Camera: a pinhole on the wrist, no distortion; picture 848 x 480 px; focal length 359.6 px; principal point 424.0 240.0 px. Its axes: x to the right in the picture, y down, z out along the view. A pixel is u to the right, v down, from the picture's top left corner.
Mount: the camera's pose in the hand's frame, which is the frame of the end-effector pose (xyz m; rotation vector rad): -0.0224 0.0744 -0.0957 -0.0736 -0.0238 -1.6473
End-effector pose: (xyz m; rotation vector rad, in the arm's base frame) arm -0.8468 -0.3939 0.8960 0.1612 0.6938 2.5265
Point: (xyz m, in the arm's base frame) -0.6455 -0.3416 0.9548
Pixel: 770 30
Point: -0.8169 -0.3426 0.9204
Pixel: 732 308
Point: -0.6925 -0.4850 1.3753
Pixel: 338 103
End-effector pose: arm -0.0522 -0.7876 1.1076 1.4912 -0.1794 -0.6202
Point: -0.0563 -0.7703 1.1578
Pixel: 565 228
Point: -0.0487 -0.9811 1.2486
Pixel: 349 328
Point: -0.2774 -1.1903 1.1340
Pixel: 507 250
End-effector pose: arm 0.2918 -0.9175 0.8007 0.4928 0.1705 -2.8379
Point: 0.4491 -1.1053 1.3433
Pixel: 391 60
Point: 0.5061 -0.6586 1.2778
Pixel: outside the picture
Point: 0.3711 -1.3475 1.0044
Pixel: 92 180
